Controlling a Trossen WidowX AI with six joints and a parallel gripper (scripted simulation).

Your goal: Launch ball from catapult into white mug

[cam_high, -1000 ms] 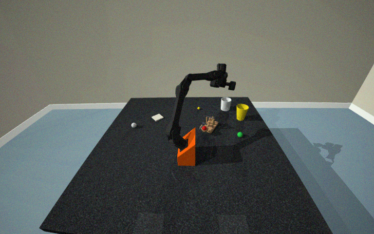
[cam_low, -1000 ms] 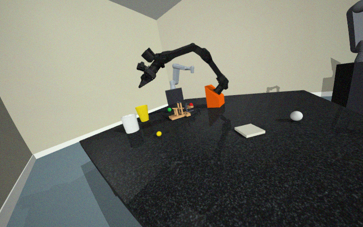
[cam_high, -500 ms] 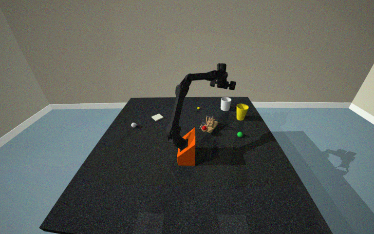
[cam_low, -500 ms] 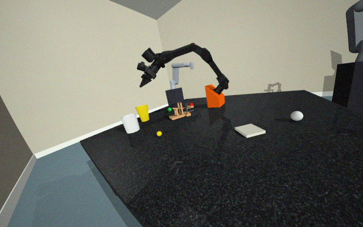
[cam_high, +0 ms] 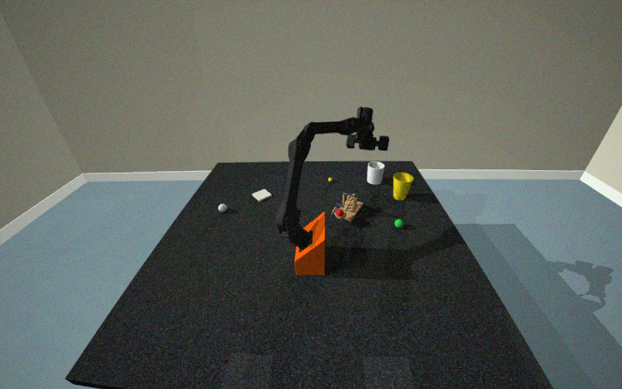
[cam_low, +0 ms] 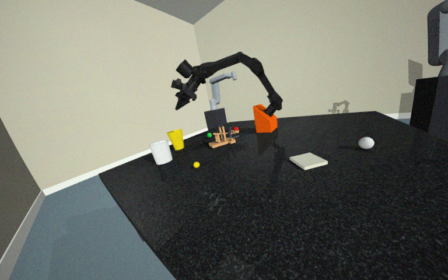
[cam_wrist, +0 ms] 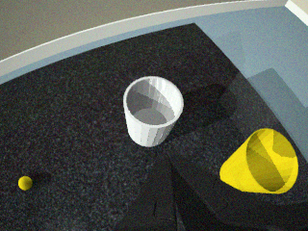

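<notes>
My gripper tip is now 270 mm past the red ball, 180 mm above it and 160 mm to the right of it. From my gripper tip the other things lie so: yellow ball: 230 mm below, 180 mm to the left, 100 mm ahead; yellow cup: 210 mm below, 170 mm to the right, 60 mm behind; white mug: 210 mm below, 100 mm ahead, 70 mm to the right.
</notes>
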